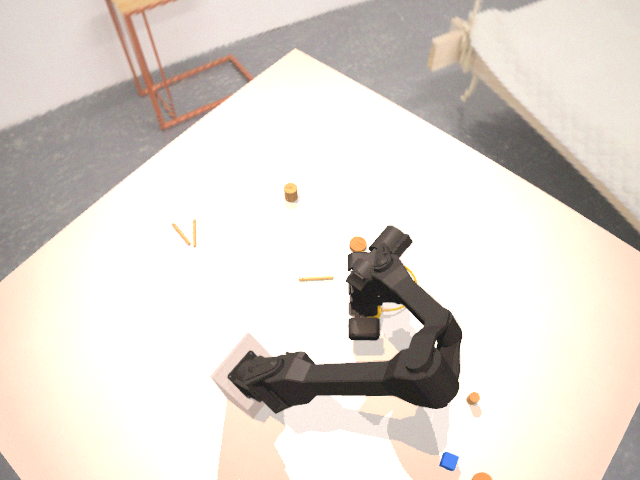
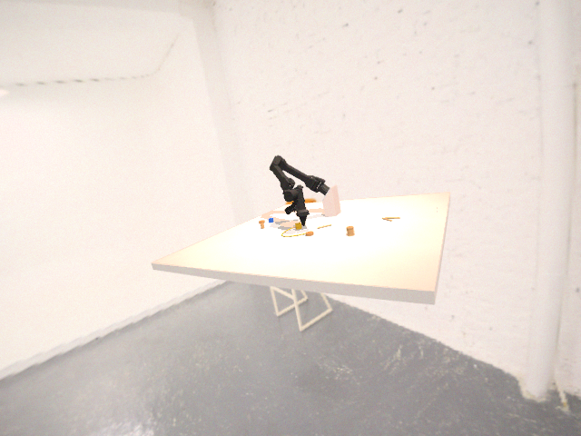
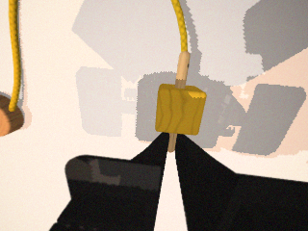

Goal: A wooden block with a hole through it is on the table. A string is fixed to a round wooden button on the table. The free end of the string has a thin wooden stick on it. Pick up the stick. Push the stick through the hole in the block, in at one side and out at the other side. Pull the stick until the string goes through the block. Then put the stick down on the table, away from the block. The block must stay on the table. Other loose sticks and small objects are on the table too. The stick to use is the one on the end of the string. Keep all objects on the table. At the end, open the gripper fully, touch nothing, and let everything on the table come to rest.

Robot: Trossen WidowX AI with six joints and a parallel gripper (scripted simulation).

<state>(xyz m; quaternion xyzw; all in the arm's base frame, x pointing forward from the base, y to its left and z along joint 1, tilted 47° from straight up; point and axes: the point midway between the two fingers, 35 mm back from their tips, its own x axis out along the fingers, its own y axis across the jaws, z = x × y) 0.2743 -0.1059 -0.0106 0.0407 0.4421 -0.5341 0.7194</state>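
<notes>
My gripper tip is 20 mm to the left of the yellow block and 20 mm short of it. From my gripper tip the other things lie so: blue cube: 320 mm to the right, 160 mm behind; round wooden button: 130 mm ahead, 100 mm to the left; wooden cylinder: 320 mm to the left, 150 mm ahead, 10 mm above.
</notes>
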